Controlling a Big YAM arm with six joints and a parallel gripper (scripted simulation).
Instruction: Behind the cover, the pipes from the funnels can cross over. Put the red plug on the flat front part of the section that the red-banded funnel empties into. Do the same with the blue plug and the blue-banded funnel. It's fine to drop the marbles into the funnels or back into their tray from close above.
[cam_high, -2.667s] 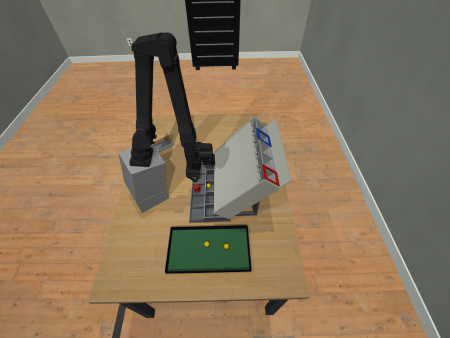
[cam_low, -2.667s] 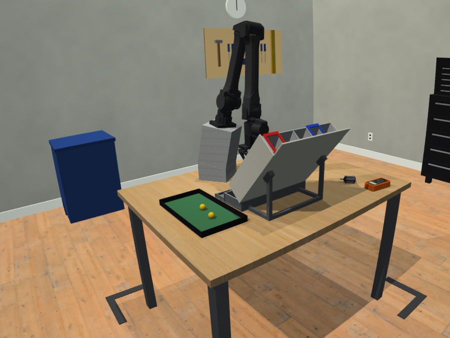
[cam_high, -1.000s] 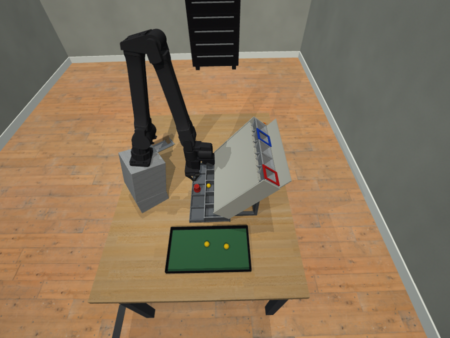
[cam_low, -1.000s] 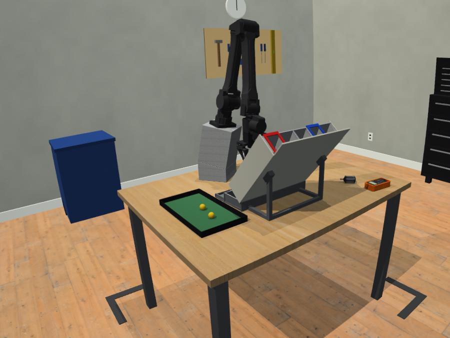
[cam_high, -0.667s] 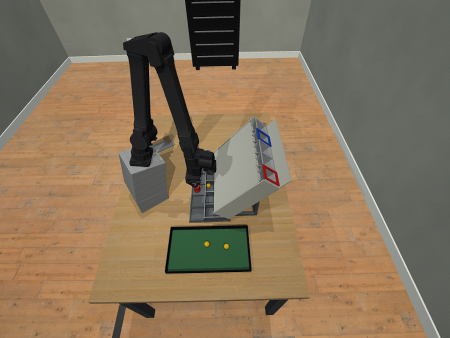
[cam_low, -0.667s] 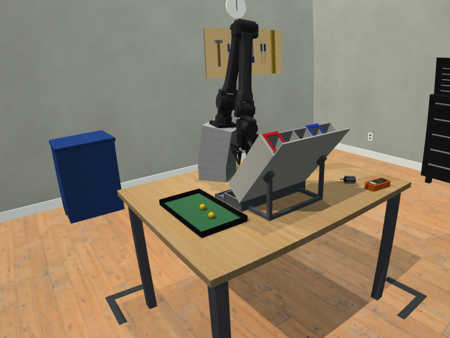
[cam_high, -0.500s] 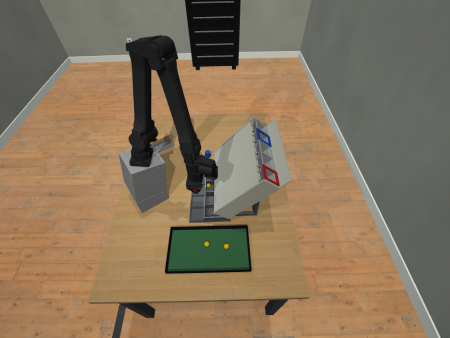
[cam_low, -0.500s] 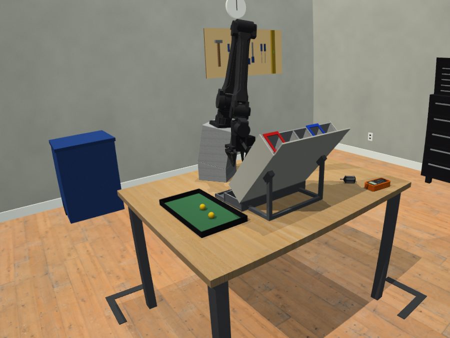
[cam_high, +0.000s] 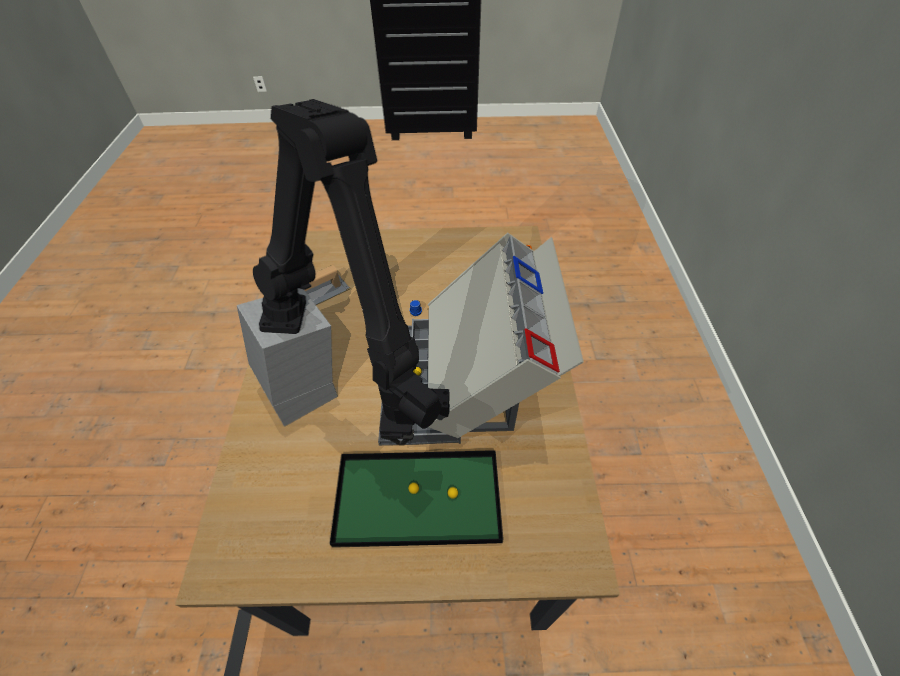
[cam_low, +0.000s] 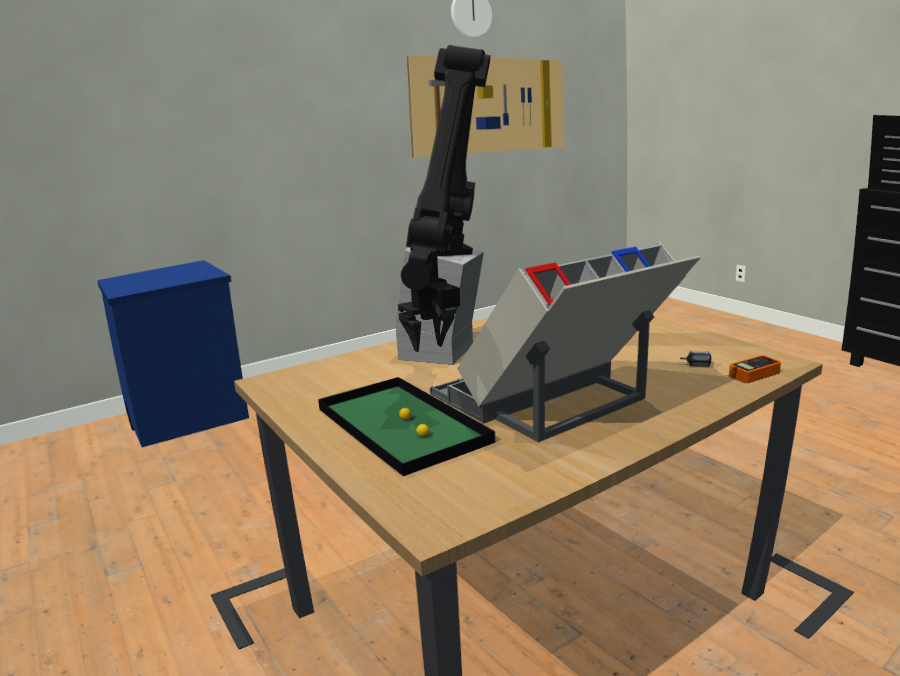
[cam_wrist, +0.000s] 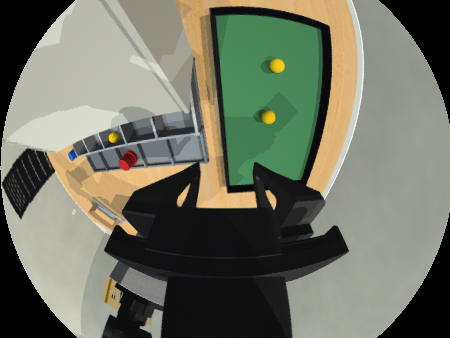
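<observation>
My hand is 140 mm above the green marble tray, 100 mm to the left of it and 20 mm short of it. From my hand the other things lie so: grey cover (230 mm to the left, 160 mm ahead, 60 mm above); then small black object (650 mm to the left, 240 mm ahead, 130 mm below).
</observation>
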